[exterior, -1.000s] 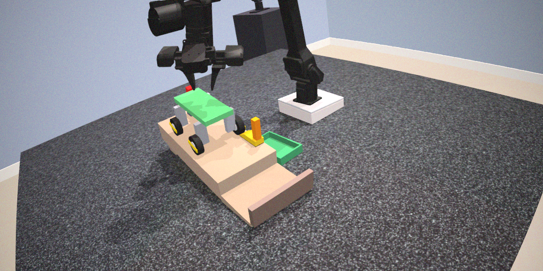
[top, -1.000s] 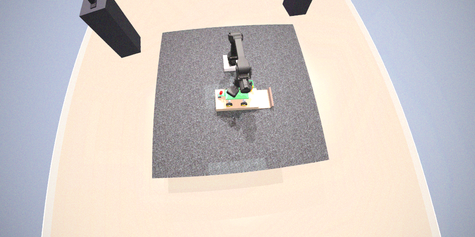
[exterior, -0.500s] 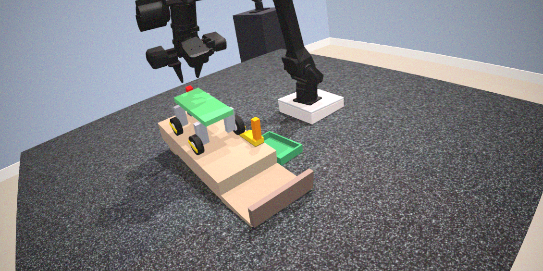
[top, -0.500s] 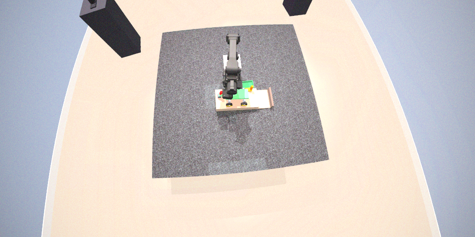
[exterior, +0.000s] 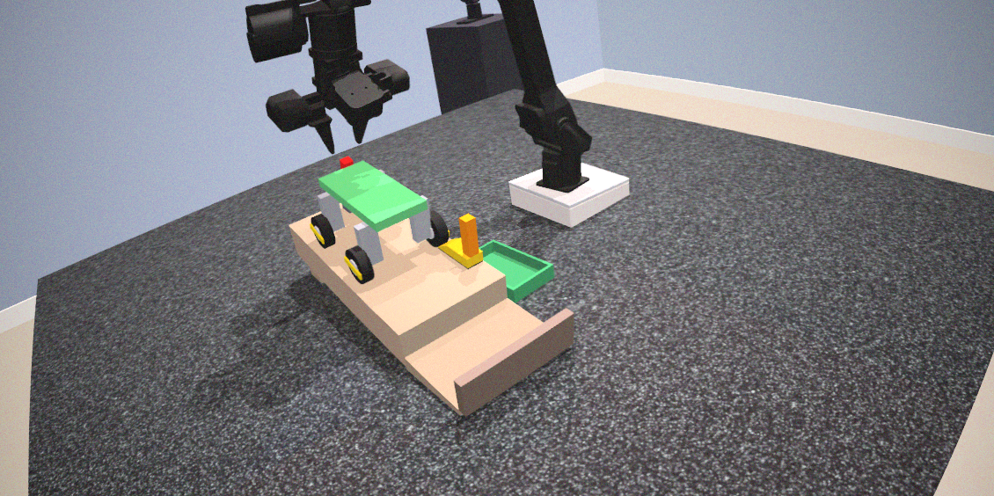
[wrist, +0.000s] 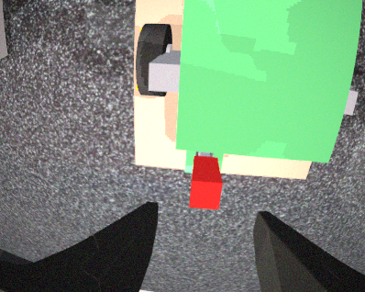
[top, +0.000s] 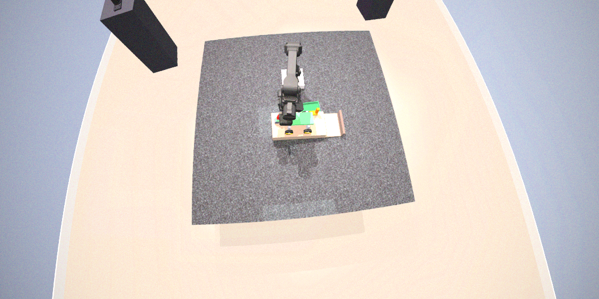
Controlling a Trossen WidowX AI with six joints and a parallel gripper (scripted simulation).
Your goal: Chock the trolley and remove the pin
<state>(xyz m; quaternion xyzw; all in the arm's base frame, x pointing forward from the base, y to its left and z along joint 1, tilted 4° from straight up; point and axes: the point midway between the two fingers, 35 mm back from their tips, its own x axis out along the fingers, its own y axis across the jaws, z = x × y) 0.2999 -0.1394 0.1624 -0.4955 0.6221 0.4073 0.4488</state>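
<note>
My gripper tip is now 60 mm above the red-headed stop pin and 20 mm to the left of it. Round my gripper tip: green tray: 200 mm below, 190 mm to the left, 70 mm behind; green-topped trolley: 80 mm to the left, 80 mm below, 30 mm ahead; yellow chock: 190 mm to the left, 110 mm below, 10 mm behind.
</note>
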